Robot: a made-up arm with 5 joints. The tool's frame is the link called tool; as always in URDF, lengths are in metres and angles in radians. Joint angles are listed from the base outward. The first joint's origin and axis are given. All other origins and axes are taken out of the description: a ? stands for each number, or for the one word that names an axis. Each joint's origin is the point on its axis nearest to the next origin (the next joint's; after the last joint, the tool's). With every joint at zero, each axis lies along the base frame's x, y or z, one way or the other. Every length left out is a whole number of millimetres.
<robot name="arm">
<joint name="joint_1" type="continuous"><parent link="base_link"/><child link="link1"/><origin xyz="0 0 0.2" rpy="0 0 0"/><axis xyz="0 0 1"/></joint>
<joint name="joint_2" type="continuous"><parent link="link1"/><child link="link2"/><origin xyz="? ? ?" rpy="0 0 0"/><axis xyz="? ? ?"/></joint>
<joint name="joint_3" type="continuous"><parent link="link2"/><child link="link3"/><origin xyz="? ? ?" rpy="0 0 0"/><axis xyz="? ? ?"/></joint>
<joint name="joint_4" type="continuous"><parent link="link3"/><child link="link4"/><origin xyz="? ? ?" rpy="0 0 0"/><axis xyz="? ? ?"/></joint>
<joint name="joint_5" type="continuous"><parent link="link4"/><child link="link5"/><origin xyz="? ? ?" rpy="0 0 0"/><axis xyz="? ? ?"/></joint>
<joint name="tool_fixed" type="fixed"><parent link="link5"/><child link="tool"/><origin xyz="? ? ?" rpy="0 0 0"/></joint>
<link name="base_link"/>
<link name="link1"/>
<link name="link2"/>
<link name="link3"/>
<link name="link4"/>
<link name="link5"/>
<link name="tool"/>
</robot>
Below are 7 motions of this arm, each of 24 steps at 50 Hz.
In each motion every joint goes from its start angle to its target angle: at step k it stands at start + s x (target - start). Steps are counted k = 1, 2, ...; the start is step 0. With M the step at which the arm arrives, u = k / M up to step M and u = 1 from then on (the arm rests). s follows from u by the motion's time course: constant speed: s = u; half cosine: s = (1 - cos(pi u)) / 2; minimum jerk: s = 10 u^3 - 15 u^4 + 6 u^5.
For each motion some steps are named. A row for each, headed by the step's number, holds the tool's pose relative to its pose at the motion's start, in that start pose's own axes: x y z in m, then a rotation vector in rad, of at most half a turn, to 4 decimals.
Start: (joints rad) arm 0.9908 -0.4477 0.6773 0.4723 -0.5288
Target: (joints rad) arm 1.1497 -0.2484 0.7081 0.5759 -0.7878
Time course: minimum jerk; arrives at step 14
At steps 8, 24:
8: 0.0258 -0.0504 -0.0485 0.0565 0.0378 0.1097
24: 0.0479 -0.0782 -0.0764 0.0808 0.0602 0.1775

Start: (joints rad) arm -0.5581 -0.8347 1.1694 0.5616 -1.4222
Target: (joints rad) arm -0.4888 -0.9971 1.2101 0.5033 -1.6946
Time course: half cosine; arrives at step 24
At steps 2, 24:
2: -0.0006 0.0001 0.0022 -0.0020 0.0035 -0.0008
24: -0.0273 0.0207 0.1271 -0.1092 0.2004 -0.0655

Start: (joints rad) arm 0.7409 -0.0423 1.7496 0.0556 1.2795
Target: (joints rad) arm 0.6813 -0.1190 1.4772 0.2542 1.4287
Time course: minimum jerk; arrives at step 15
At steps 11, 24:
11: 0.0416 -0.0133 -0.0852 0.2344 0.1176 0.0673
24: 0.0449 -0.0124 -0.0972 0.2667 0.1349 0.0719

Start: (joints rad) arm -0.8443 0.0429 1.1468 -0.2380 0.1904
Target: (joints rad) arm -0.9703 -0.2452 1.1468 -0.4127 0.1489
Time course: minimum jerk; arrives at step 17
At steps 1, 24:
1: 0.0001 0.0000 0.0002 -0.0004 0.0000 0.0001
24: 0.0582 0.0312 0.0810 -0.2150 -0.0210 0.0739

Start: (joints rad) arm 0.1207 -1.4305 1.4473 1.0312 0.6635
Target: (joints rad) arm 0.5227 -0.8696 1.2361 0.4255 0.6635
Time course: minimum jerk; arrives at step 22
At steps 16, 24:
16: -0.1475 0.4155 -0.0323 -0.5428 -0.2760 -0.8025
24: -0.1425 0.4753 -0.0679 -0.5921 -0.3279 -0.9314

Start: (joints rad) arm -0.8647 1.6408 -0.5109 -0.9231 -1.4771
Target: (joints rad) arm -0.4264 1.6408 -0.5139 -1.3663 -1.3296
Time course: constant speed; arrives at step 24
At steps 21, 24:
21: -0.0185 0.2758 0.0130 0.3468 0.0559 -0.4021
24: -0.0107 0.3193 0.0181 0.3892 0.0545 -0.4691

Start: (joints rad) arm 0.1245 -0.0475 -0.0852 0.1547 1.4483
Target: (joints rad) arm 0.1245 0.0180 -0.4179 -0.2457 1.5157
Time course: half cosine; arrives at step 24
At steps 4, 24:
4: -0.0031 0.0021 0.0083 -0.0253 0.0169 -0.0106
24: -0.0110 0.0392 0.1190 -0.3737 0.2706 -0.0822

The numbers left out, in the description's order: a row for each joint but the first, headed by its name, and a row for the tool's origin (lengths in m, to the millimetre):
joint_2: xyz 0.11 0.06 0, axis 1 0 0
joint_3: xyz 0 -0.22 0.05, axis 0 -1 0
joint_4: xyz 0.01 0 0.2, axis 0 0 1
joint_5: xyz -0.07 -0.27 0, axis 0 -1 0
tool: xyz -0.34 0 -0.07

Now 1 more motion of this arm.
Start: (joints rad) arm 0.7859 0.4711 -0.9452 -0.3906 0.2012
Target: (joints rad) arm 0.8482 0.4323 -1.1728 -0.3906 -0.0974
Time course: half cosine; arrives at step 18
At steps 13, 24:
13: 0.0456 0.0342 0.1856 -0.1321 0.4173 0.0062
24: 0.0636 0.0468 0.2232 -0.1615 0.5076 0.0019

